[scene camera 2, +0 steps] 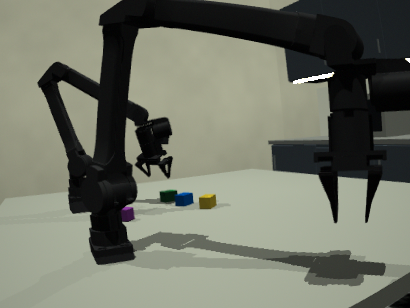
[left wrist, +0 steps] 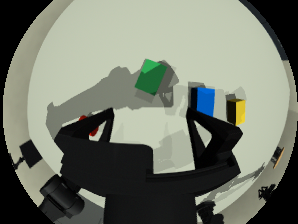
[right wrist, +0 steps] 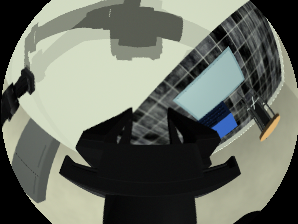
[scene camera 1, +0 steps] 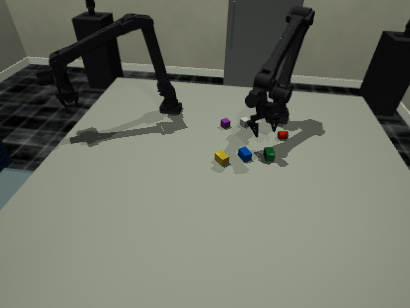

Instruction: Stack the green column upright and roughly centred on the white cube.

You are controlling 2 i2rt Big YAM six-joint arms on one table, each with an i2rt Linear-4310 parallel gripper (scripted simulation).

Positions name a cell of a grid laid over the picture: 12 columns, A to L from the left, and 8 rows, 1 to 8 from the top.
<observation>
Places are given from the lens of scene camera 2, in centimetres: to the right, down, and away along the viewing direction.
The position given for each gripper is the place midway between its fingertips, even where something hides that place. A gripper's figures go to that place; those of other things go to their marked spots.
left gripper (scene camera 2: E5): -17, 9, 138
right gripper (scene camera 2: K6): 20, 10, 47
</observation>
